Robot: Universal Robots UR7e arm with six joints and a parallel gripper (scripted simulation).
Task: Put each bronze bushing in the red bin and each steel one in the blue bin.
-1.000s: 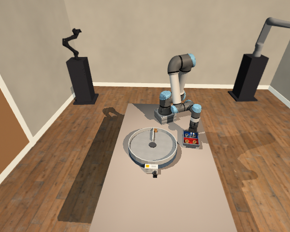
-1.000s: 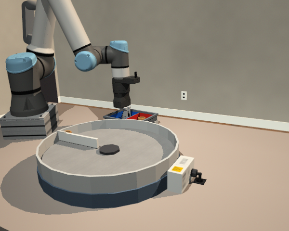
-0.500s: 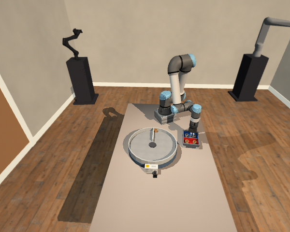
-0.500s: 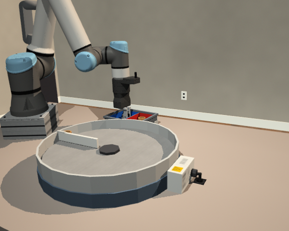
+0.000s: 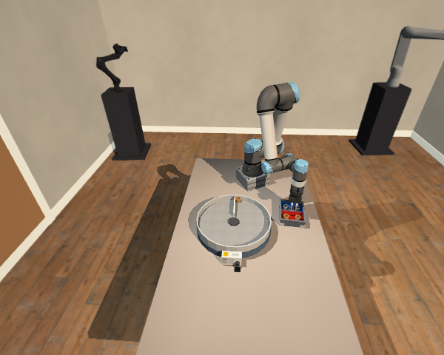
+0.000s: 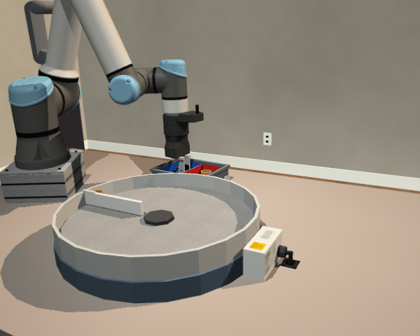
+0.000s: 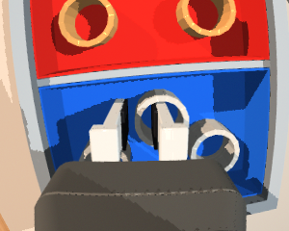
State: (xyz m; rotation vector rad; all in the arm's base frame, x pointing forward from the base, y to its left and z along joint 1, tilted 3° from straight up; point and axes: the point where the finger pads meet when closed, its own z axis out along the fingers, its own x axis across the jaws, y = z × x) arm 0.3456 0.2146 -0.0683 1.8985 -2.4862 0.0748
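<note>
Right now my hand is 3 cm short of the bin and 2 cm to the left of it. Round my hand: round turntable (38 cm to the right, 12 cm ahead, 2 cm above).
</note>
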